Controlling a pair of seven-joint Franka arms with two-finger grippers.
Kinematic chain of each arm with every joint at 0, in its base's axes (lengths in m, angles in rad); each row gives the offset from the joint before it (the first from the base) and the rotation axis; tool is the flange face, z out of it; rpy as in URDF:
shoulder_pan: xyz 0 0 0.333 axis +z
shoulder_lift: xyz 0 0 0 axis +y
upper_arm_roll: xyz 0 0 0.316 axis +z
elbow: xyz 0.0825 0 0 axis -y
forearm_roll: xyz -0.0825 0 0.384 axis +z
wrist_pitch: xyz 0 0 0 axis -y
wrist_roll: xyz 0.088 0 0 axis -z
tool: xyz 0 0 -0.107 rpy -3.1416 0 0
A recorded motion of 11 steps. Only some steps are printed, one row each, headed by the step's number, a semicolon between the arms.
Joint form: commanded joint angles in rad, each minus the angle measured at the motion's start. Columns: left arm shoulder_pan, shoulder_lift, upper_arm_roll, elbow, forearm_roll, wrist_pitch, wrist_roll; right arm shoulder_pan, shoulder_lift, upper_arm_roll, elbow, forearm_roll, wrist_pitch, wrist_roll.
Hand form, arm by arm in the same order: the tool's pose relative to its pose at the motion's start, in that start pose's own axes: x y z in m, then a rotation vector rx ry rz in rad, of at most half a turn. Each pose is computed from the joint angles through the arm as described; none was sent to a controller.
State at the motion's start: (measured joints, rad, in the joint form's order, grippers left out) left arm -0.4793 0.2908 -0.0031 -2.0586 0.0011 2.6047 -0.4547; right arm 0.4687 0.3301 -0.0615 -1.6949 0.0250 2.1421 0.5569
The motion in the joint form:
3: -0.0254 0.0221 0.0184 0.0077 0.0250 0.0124 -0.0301; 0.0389 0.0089 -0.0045 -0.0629 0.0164 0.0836 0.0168
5: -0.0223 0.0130 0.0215 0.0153 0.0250 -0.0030 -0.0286; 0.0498 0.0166 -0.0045 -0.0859 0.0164 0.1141 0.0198
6: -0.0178 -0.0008 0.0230 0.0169 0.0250 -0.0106 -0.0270; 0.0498 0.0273 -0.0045 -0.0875 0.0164 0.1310 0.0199
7: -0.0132 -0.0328 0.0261 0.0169 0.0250 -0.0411 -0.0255; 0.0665 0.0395 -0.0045 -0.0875 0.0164 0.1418 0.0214
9: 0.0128 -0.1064 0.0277 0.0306 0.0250 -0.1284 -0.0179; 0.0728 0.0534 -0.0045 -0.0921 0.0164 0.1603 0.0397
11: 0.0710 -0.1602 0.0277 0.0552 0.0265 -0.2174 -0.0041; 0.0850 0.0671 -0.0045 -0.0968 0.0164 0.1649 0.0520
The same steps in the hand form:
3: -0.0018 0.0050 0.0092 0.0151 0.0055 0.0006; -0.0188 -0.0149 0.0268 0.0184 0.0022 -0.0066
5: 0.0025 0.0029 0.0025 0.0169 0.0078 -0.0038; -0.0255 -0.0186 0.0393 0.0183 0.0019 -0.0137
6: 0.0060 0.0005 -0.0056 0.0152 0.0156 -0.0081; -0.0247 -0.0191 0.0455 0.0201 0.0063 -0.0135
7: 0.0096 -0.0031 -0.0220 0.0171 0.0181 -0.0145; -0.0307 -0.0284 0.0524 0.0202 0.0045 -0.0286
9: 0.0211 -0.0164 -0.0638 0.0242 0.0212 -0.0356; -0.0333 -0.0316 0.0619 0.0198 0.0046 -0.0164
11: 0.0377 -0.0475 -0.0989 0.0436 0.0178 -0.0791; -0.0395 -0.0370 0.0724 0.0121 -0.0068 -0.0161

